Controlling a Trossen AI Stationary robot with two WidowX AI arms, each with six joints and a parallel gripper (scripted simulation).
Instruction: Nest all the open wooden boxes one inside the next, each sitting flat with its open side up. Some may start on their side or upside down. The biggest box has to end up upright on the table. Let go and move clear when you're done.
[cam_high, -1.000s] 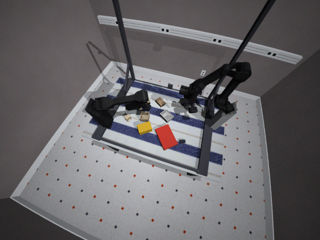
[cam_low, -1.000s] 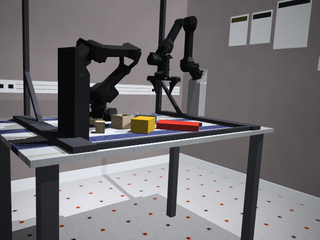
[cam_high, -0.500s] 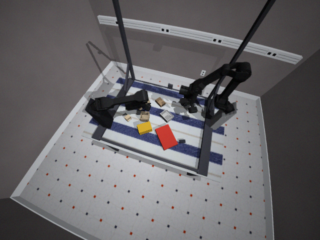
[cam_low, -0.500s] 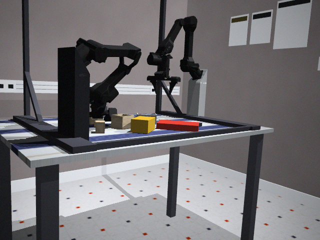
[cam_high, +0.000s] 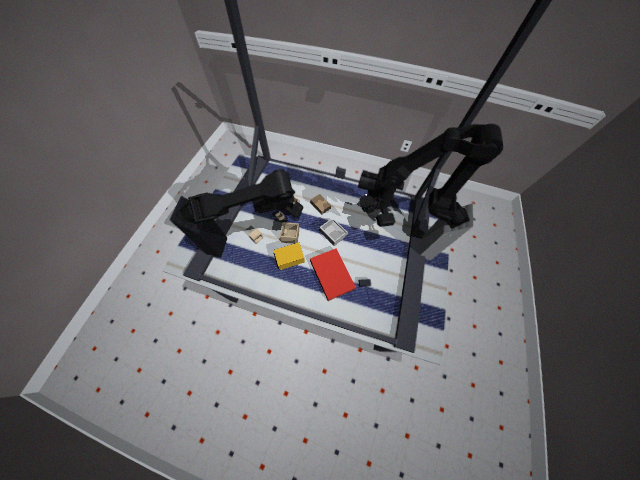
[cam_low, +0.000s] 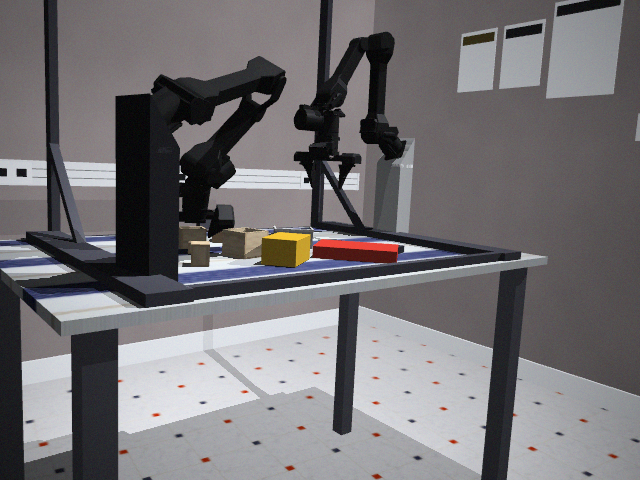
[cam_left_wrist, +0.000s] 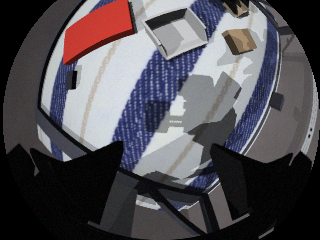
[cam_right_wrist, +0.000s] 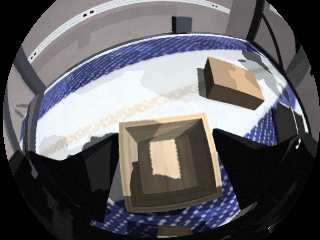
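My right gripper is now 30 mm above the medium wooden box. Also, from my right hand: white box 210 mm to the left, 150 mm ahead, 20 mm below; tiny wooden box 70 mm ahead, 50 mm to the right, 40 mm below; brown block 150 mm to the left, 30 mm below, 10 mm behind.
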